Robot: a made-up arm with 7 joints.
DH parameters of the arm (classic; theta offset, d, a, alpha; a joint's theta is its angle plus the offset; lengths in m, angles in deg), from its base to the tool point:
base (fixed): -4.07 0 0 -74.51
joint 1: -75.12 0.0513 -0.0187 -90
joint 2: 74 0 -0.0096 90
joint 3: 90 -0.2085 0.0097 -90
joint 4: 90 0.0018 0.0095 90
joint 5: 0 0.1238 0 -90
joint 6: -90 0 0.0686 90
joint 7: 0 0 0 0
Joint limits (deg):
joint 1: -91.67..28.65
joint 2: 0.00..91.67
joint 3: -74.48..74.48
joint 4: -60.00..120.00
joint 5: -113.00..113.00
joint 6: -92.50..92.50
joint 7: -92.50..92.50
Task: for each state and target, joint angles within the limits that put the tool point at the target. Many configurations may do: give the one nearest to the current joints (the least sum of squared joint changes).
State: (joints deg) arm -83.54 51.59 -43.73 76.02 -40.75 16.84 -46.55
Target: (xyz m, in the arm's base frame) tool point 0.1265 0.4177 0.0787
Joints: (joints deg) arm -91.67 91.67 -50.44 78.73 -13.46 44.59 -46.55
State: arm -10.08 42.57 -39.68 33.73 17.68 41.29 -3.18
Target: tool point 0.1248 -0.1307 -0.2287
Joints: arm -29.05 0.00 -67.22 2.25 15.08 23.69 -3.18
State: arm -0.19 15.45 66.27 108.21 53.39 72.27 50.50
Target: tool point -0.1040 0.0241 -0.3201
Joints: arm -10.28 5.37 71.25 113.41 50.14 74.11 50.50
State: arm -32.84 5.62 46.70 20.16 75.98 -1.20 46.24
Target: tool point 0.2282 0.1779 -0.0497
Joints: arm -41.41 11.12 42.25 -18.21 74.43 -6.81 46.24
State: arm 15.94 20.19 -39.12 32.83 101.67 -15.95 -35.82
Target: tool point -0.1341 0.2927 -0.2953
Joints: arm 13.76 40.16 -35.69 75.03 103.82 -5.38 -35.82
